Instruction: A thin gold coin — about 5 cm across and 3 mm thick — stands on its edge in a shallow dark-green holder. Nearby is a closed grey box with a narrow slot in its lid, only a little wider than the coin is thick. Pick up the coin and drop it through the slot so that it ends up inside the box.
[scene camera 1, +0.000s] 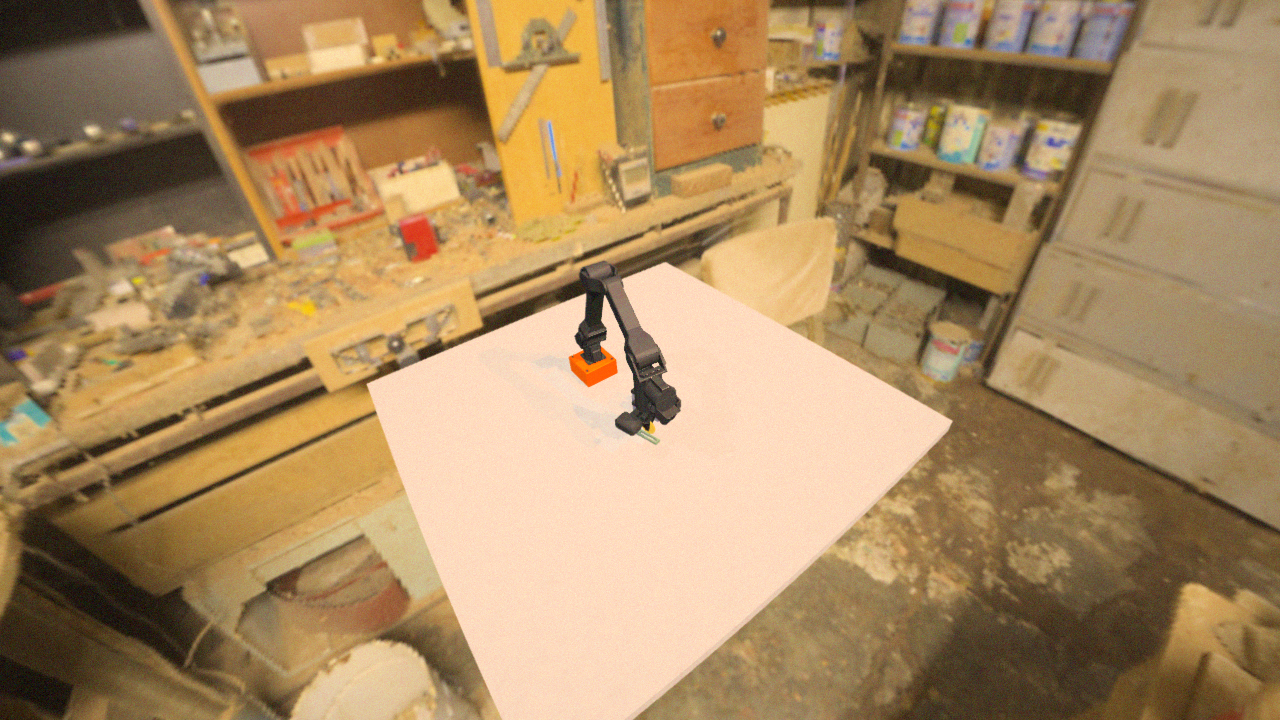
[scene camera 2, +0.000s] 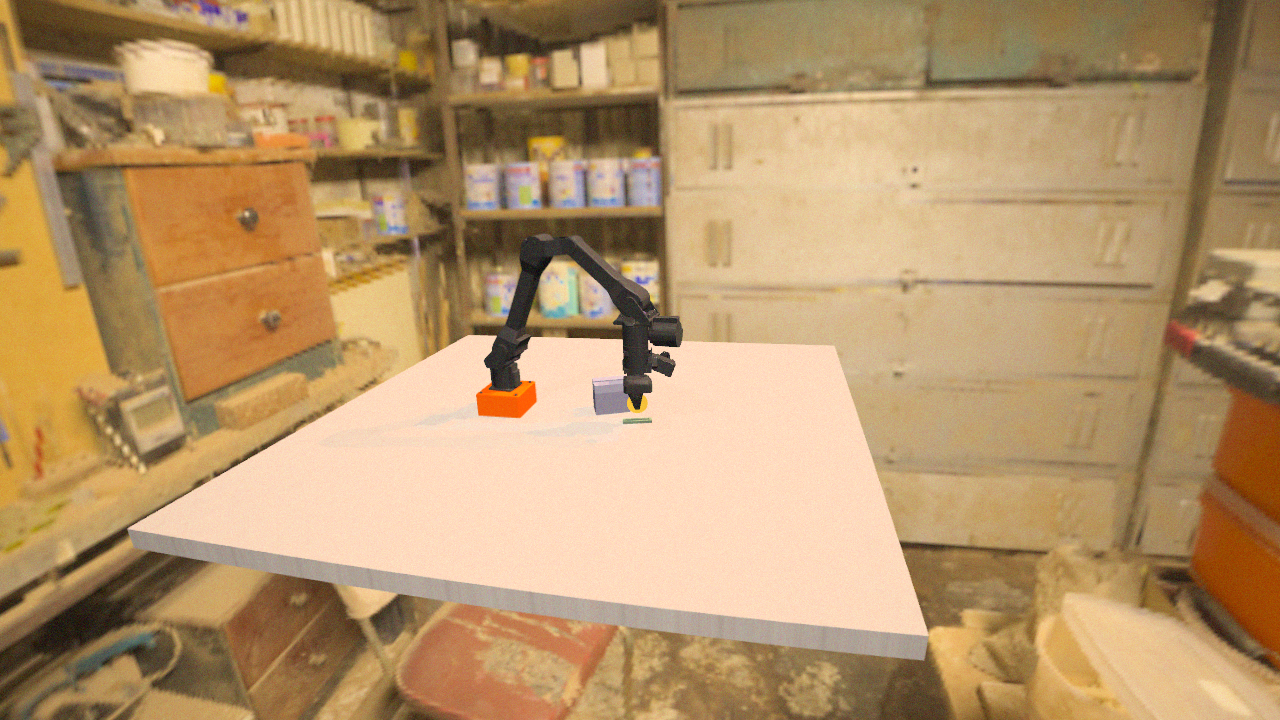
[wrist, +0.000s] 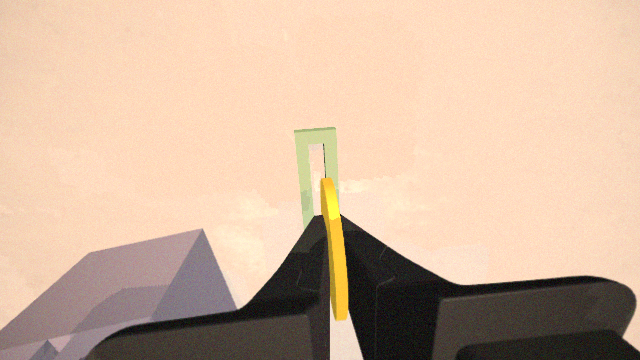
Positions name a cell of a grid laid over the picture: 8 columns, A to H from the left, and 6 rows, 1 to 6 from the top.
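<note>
There is a grey box (wrist: C5) here, and there is a gold coin (wrist: E4) too. My gripper (scene camera 2: D4) carries the gold coin. I can see my gripper in scene camera 1 (scene camera 1: E4) as well, and again in the wrist view (wrist: E4).
</note>
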